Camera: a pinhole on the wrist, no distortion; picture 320 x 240 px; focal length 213.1 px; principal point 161.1 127.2 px. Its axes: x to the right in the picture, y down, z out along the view. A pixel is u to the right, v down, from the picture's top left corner.
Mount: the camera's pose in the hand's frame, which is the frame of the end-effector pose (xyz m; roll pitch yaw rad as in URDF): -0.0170 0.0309 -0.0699 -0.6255 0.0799 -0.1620
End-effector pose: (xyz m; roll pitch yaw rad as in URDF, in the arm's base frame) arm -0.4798 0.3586 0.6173 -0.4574 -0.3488 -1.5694
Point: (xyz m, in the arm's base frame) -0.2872 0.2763 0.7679
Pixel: 242.9 79.5
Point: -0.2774 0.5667 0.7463
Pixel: 34.4 13.5
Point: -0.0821 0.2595 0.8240
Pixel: 207.5 124.7
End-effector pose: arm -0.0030 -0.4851 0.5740 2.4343 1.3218 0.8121
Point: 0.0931 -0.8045 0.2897
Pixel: 267.9 23.9
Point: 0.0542 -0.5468 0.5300
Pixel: 230.0 35.9
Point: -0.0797 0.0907 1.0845
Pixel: behind the camera
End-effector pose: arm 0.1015 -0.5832 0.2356 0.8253 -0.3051 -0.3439
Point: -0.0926 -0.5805 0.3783
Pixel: 20.8 30.5
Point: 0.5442 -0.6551 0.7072
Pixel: outside the picture
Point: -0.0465 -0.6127 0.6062
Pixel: 131.9 96.0
